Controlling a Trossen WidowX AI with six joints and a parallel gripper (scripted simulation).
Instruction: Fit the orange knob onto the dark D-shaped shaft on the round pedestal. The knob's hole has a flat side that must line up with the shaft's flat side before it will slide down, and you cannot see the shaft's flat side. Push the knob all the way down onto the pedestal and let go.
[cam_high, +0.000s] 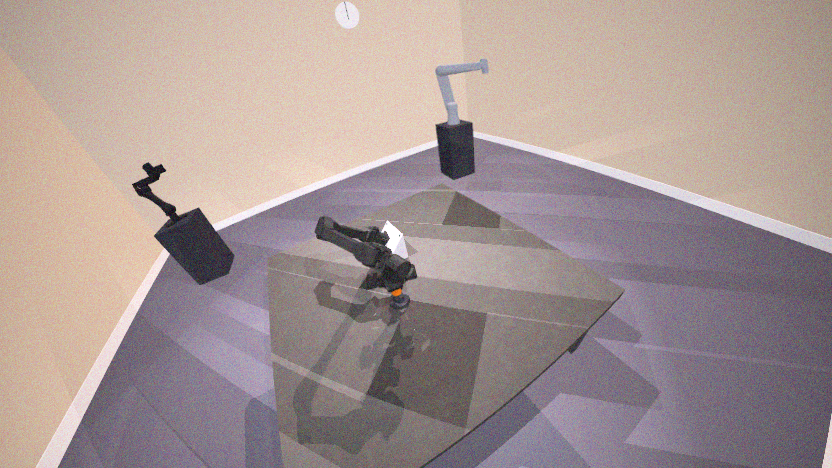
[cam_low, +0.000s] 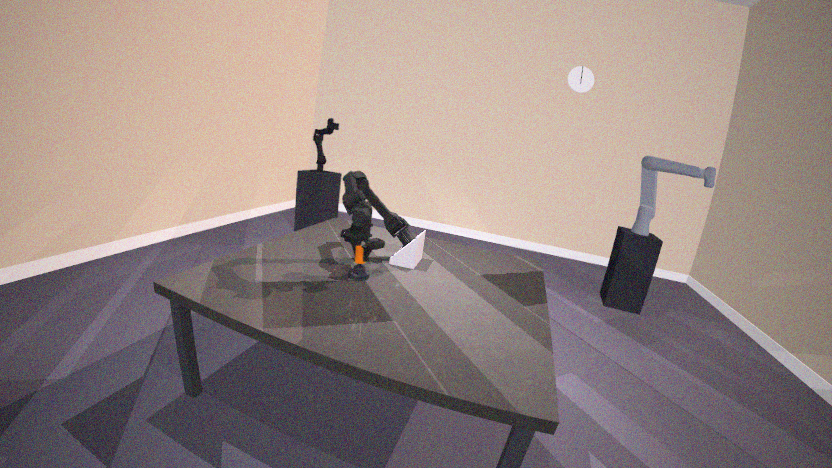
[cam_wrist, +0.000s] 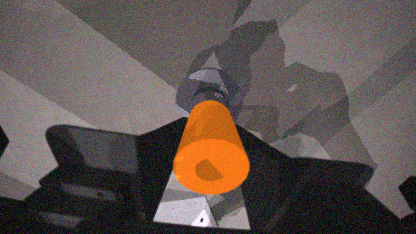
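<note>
My gripper tip is now 20 mm below the orange knob. The rest, counted from my gripper tip: round pedestal (40 mm below).
</note>
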